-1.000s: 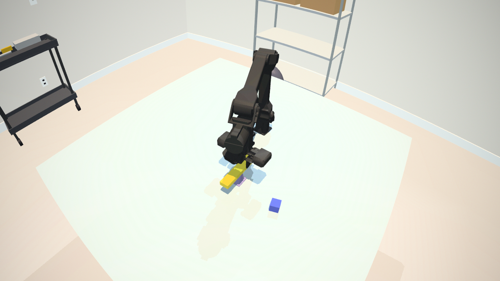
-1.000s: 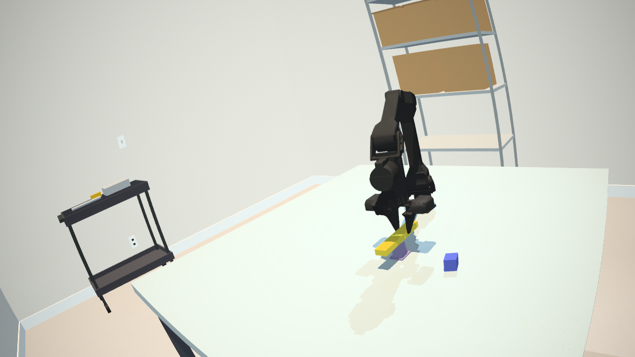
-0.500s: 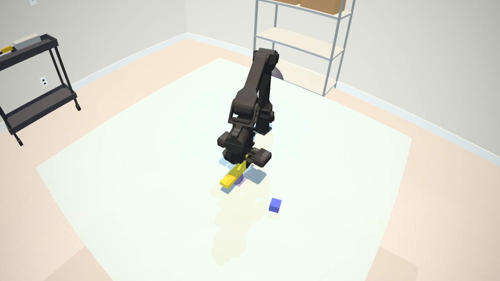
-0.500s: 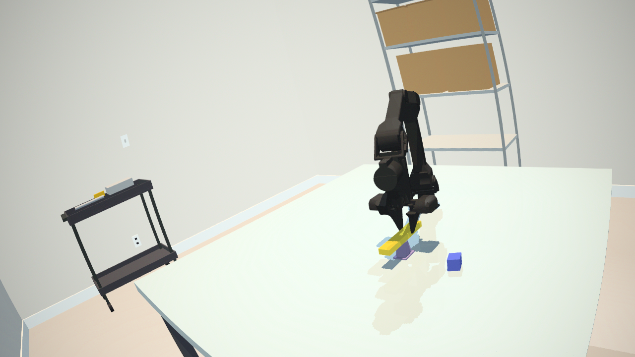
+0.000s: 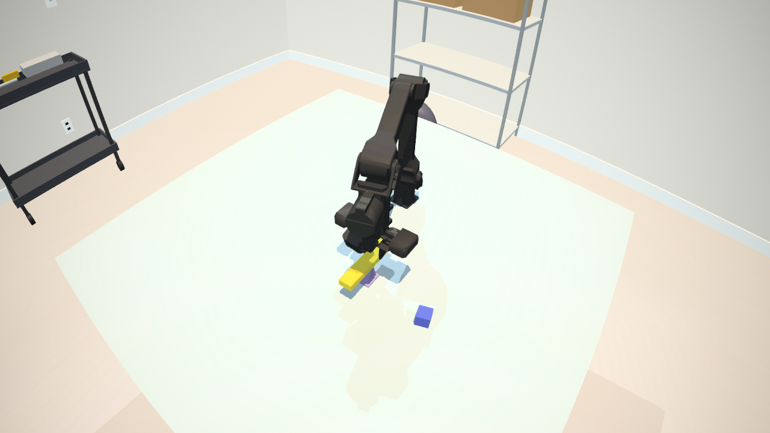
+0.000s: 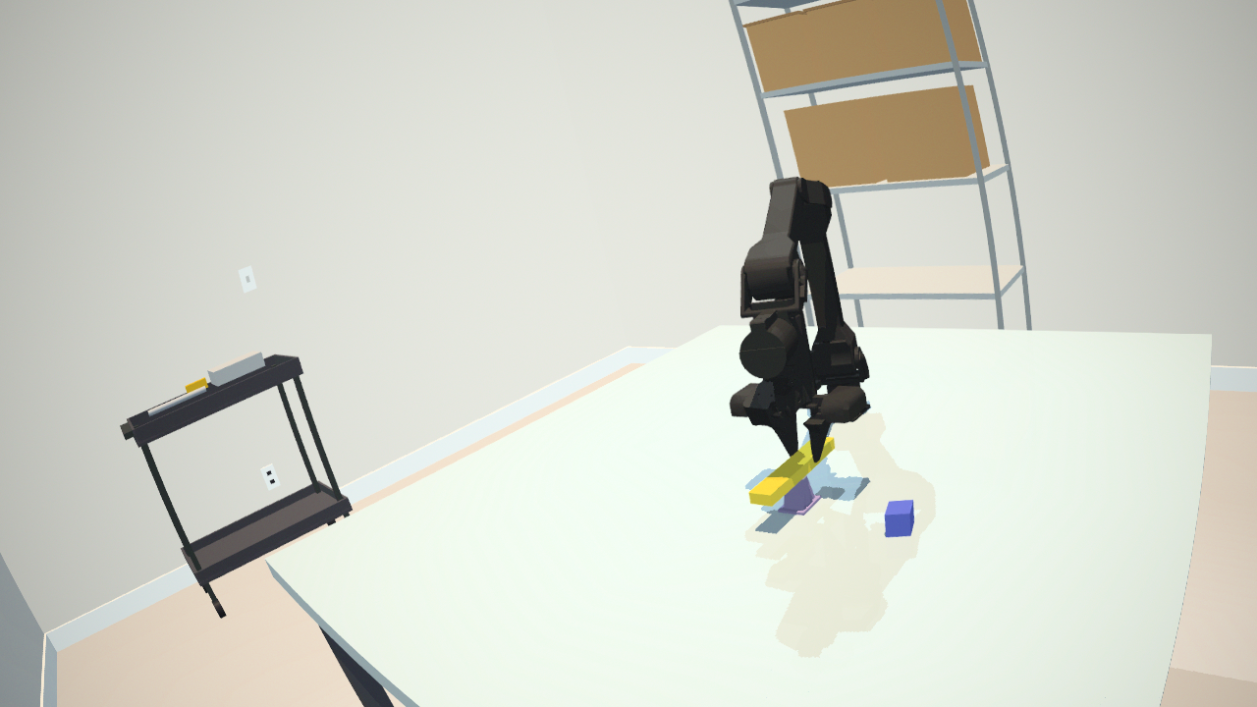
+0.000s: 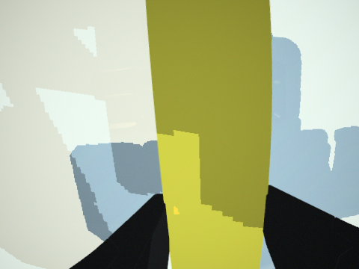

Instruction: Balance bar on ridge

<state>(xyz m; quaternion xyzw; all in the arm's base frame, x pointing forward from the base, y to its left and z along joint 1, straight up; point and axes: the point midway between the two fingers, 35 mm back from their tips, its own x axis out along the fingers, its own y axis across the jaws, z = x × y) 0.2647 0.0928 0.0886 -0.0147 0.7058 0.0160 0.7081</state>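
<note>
My gripper tip is 30 mm short of the yellow bar. The rest, counted from my gripper tip: blue cube 170 mm to the left, 50 mm ahead, 40 mm below.
</note>
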